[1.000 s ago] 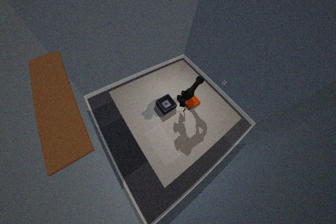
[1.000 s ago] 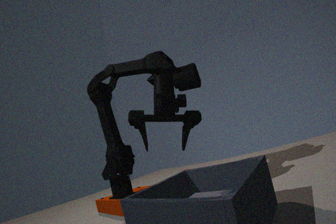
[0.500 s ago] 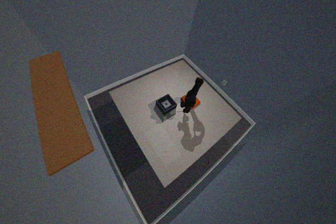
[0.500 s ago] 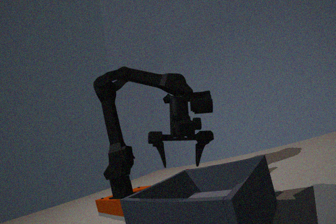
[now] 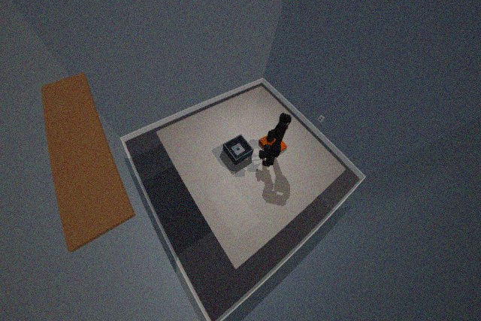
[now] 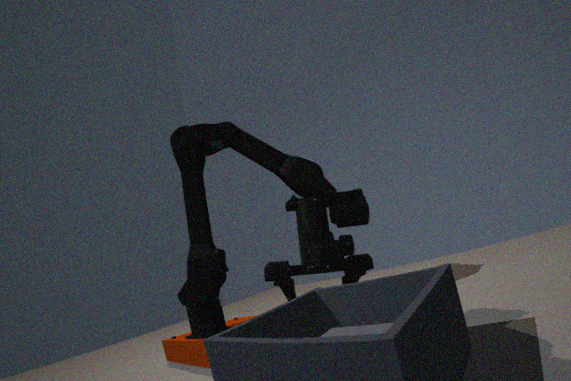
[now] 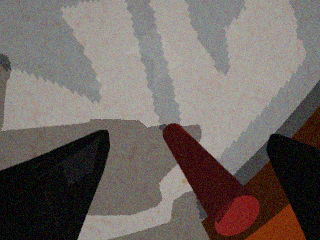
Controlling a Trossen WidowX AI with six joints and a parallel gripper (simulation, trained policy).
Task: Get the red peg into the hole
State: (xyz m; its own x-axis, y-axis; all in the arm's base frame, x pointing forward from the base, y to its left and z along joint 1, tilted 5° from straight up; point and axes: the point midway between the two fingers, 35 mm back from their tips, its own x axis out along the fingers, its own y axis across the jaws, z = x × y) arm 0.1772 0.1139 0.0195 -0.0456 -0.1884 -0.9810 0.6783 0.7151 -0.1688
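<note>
My gripper tip is 10 mm to the right of the red peg and 10 mm below it. From my gripper tip the other things lie so: dark box 150 mm ahead, 180 mm to the right; pale plate 150 mm ahead, 180 mm to the right, 20 mm above.
</note>
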